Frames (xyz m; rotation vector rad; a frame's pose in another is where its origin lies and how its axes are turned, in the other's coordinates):
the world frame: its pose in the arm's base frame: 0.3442 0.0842 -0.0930 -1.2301 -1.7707 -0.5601
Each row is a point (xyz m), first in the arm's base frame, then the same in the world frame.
Working: the arm's base frame: its pose in the world frame: 0.0777 -0.3569 0.0285 1.2301 1.7707 0.5601

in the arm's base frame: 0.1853 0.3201 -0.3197
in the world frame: -0.0546 -0.0218 0.3589
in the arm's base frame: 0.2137 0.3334 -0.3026
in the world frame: -0.0367 0.0074 0.3488
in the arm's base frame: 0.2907 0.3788 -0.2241
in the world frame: 0.0442 0.0866 0.3121
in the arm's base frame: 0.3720 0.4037 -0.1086
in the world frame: 0.1456 0.1570 0.2392
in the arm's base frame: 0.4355 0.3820 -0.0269
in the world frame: 0.1967 0.1963 0.1554
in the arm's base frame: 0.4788 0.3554 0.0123
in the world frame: 0.2115 0.2202 0.0977
